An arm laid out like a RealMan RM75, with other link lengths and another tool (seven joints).
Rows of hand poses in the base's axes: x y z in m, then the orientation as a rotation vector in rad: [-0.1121, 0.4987, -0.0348, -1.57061, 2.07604, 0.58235]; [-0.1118, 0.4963, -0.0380, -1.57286, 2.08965, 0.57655]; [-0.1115, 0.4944, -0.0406, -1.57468, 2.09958, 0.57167]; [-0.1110, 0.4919, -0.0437, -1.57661, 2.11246, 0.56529]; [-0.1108, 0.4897, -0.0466, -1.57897, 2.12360, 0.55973]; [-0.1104, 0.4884, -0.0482, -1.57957, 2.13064, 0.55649]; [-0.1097, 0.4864, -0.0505, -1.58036, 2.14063, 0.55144]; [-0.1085, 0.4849, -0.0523, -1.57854, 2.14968, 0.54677]
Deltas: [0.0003, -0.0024, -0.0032, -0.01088, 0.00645, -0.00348]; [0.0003, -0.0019, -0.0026, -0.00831, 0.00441, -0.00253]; [0.0005, -0.0025, -0.0031, -0.01060, 0.00563, -0.00355]; [0.0002, -0.0022, -0.0029, -0.00949, 0.00504, -0.00259]; [0.0004, -0.0013, -0.0016, -0.00548, 0.00313, -0.00216]; [0.0007, -0.0020, -0.0023, -0.00795, 0.00421, -0.00317]; [0.0012, -0.0015, -0.0018, -0.00614, 0.00316, -0.00453]
